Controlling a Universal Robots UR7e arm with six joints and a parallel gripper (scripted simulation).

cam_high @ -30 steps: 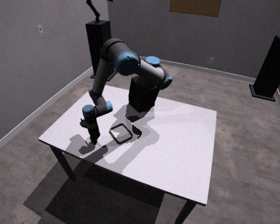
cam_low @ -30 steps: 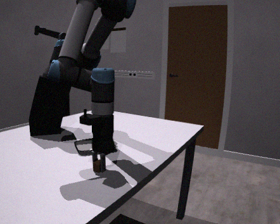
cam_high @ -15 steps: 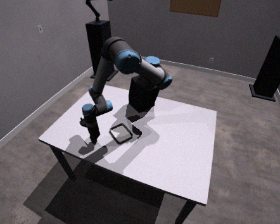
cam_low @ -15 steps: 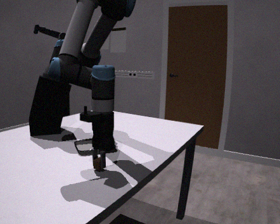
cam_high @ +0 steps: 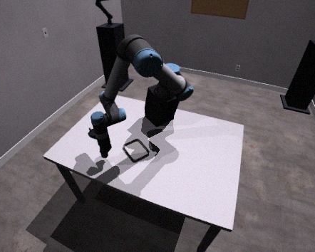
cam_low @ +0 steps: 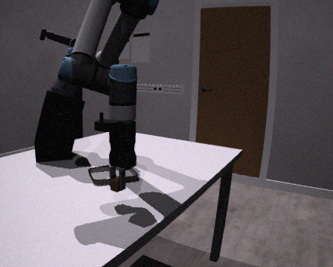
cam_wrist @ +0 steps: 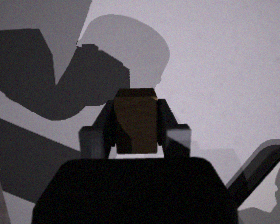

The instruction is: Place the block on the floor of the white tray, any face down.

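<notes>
Right now my hand is 150 mm to the right of the tray, 150 mm past it and 50 mm above it. Also, from my hand: brown wooden block 10 mm below.
</notes>
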